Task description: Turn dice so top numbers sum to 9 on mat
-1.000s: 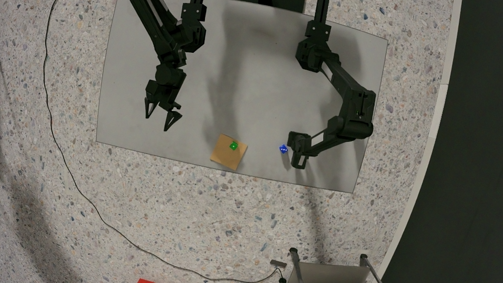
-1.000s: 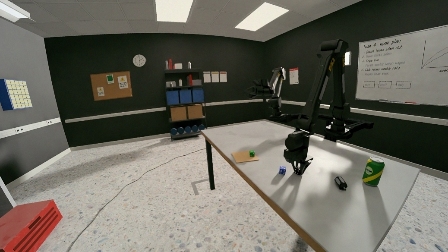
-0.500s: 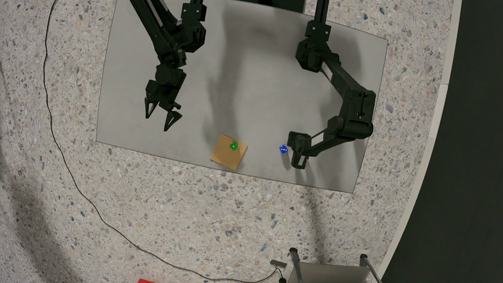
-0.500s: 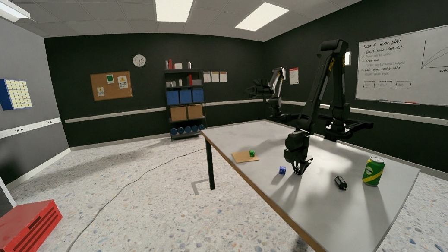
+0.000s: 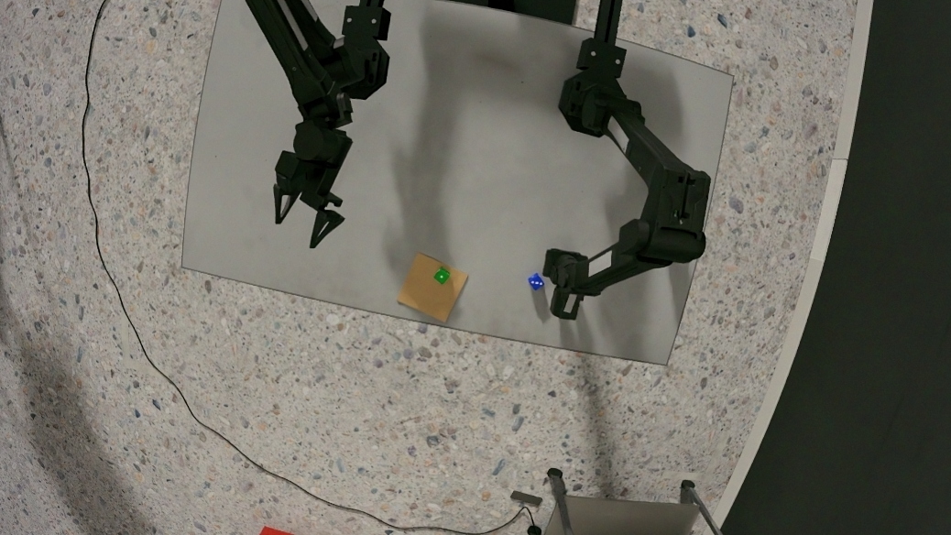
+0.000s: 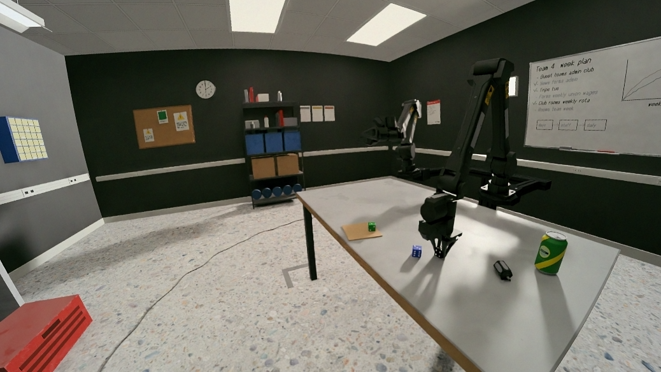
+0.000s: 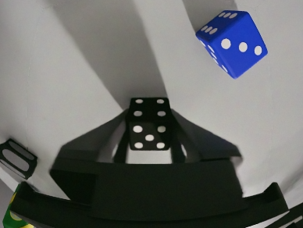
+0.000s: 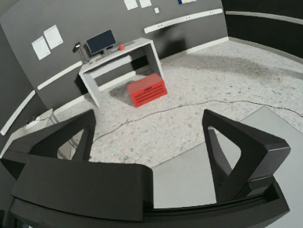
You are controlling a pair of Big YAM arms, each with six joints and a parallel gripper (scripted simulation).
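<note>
The black die is 10 mm above my left hand. From my left hand the other things lie so: blue die (70 mm ahead, 50 mm to the right); brown square mat (130 mm ahead, 310 mm to the right, 10 mm below); green die (90 mm ahead, 290 mm to the right, 10 mm above).
</note>
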